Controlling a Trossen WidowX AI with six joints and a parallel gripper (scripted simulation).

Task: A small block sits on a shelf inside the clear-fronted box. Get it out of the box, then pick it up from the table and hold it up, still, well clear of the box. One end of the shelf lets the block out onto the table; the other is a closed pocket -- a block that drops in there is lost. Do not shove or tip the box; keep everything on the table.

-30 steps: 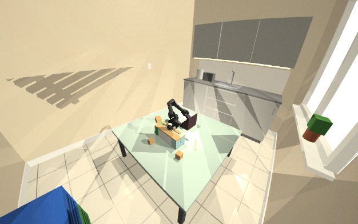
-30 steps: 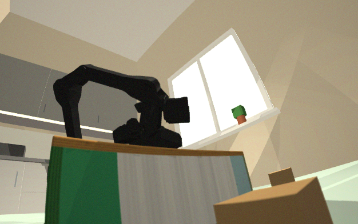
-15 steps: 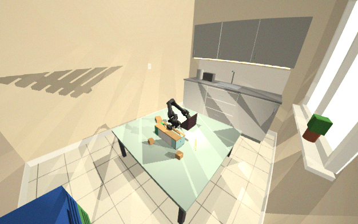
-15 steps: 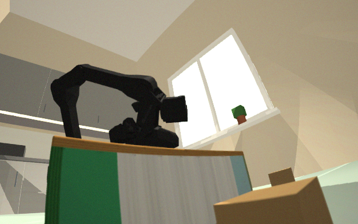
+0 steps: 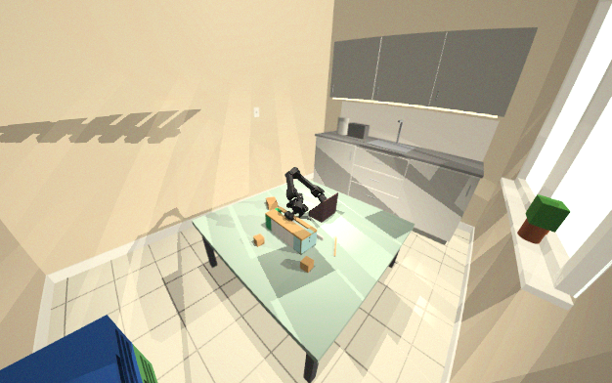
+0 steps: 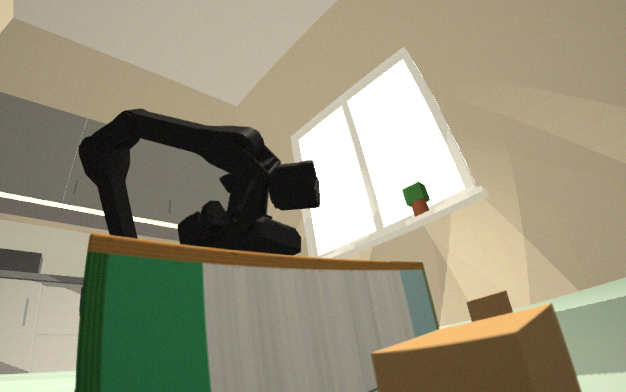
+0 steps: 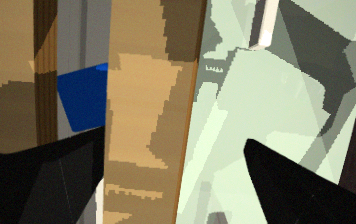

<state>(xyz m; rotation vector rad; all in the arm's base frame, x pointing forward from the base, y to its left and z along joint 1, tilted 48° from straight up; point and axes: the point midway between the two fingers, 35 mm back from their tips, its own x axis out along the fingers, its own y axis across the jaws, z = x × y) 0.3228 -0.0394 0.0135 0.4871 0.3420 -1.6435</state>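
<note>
Right now my gripper tip is 4 cm short of the box, 3 cm above it and 2 cm to the right of it. The rest, counted from my gripper tip: thin stick 33 cm to the left, 8 cm below, 4 cm behind; then small blue block 5 cm ahead, 3 cm to the right.
</note>
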